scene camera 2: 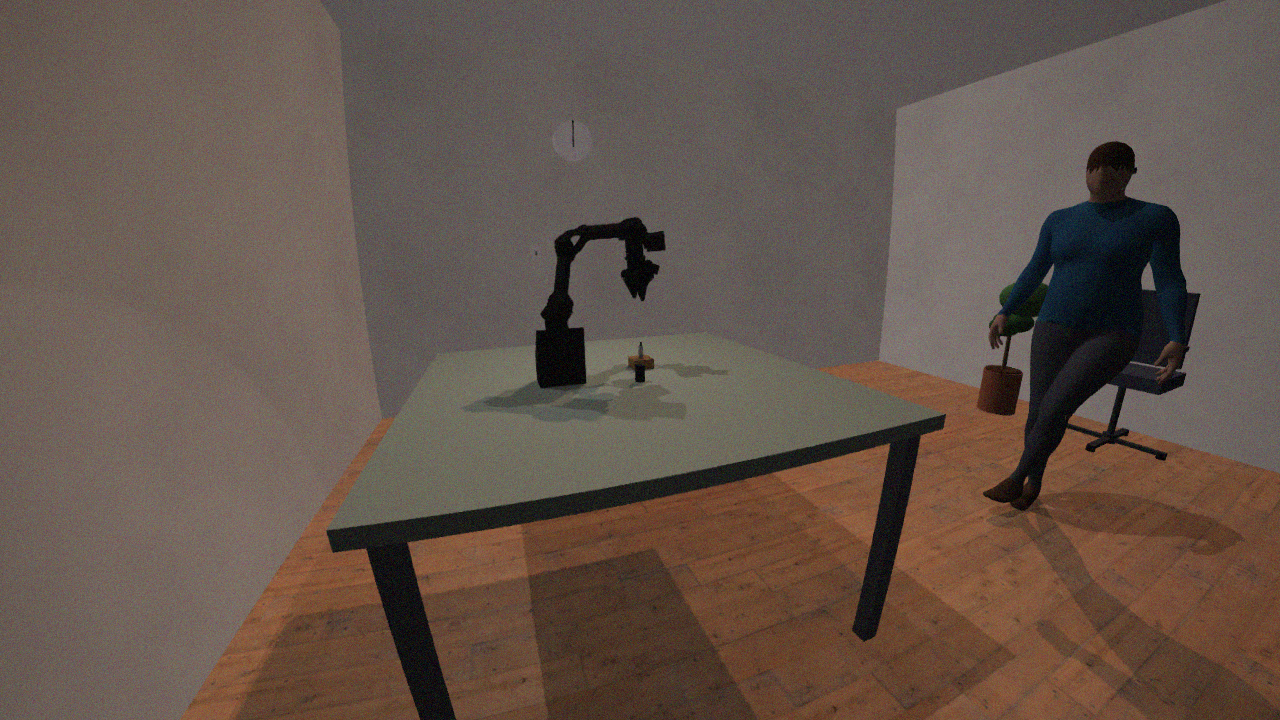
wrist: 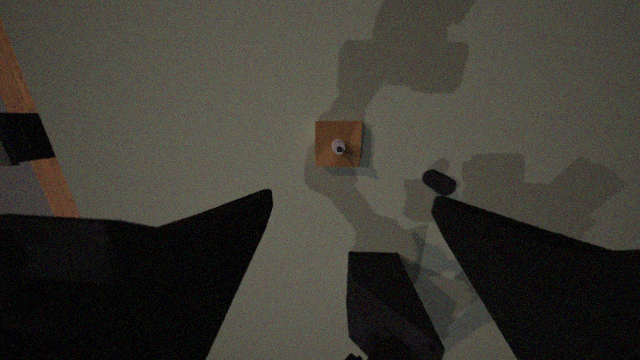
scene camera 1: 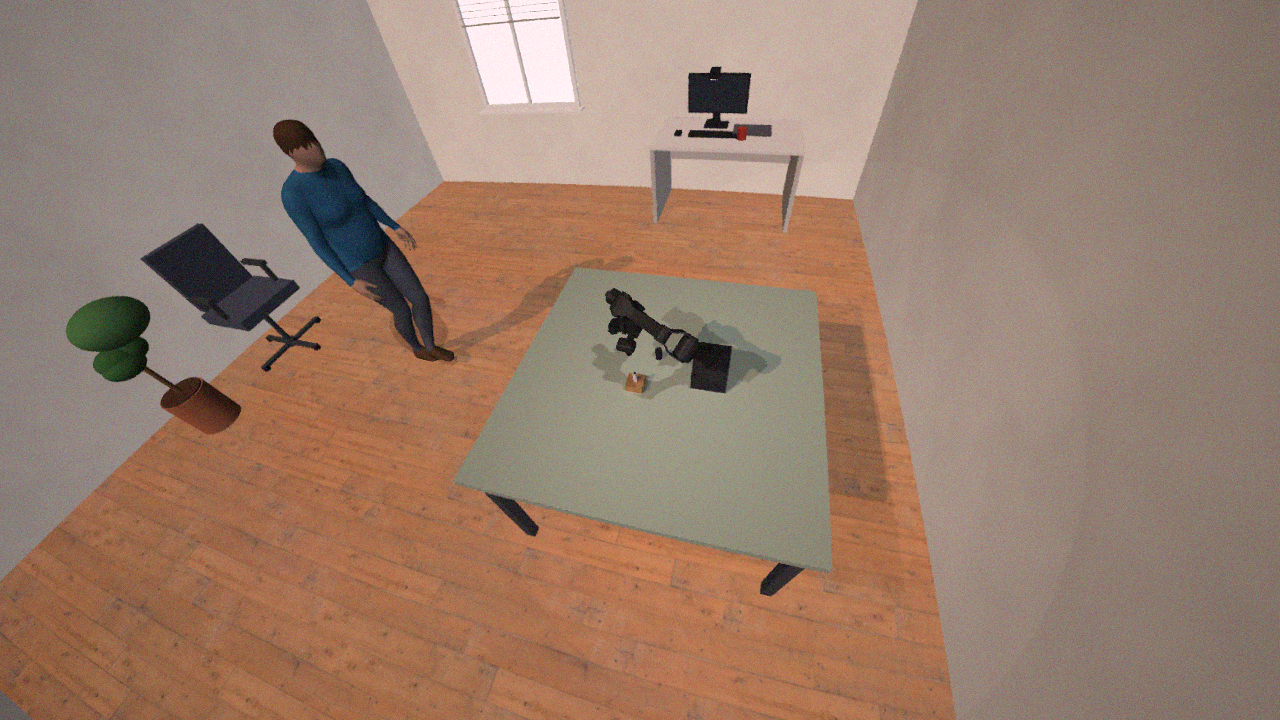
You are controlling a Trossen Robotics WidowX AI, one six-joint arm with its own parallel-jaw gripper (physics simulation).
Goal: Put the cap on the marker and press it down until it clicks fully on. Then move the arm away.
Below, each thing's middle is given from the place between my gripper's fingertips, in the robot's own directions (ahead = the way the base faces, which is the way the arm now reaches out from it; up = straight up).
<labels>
The orange-brown block [wrist: 326, 132] is 10 mm ahead of my hand and 220 mm below it.
</labels>
